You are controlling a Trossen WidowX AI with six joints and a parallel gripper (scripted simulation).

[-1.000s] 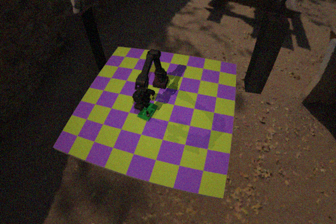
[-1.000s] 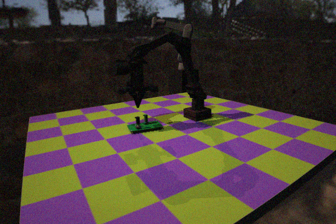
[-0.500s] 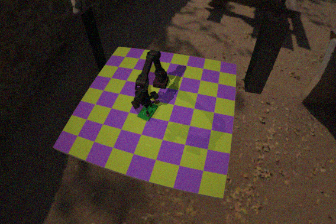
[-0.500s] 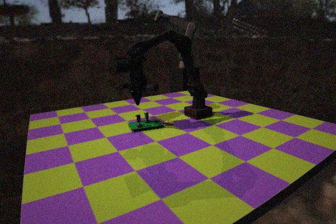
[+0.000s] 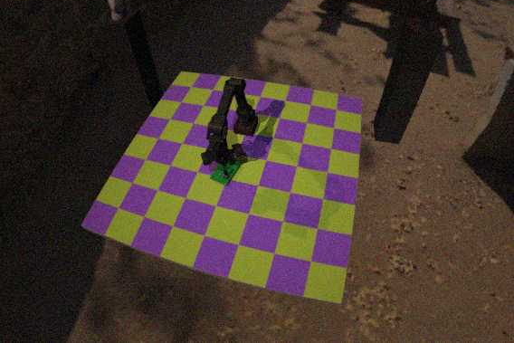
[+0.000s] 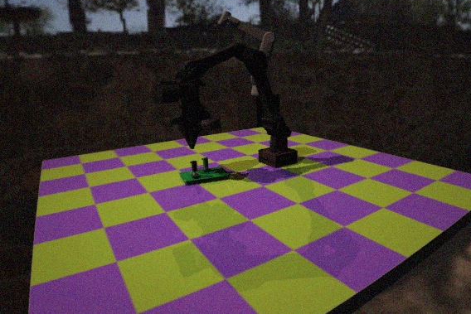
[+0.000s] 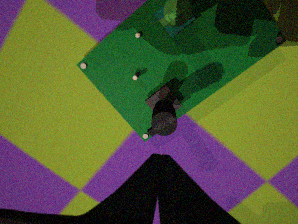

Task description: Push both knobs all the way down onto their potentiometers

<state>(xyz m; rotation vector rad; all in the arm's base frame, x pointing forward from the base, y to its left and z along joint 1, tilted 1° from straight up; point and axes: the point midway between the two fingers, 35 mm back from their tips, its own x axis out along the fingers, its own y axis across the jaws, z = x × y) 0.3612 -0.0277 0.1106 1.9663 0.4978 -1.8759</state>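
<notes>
Right now the dark knob is 6 cm below my gripper tip. Round my gripper tip: green knob (7 cm below, 7 cm behind, 4 cm to the right).
</notes>
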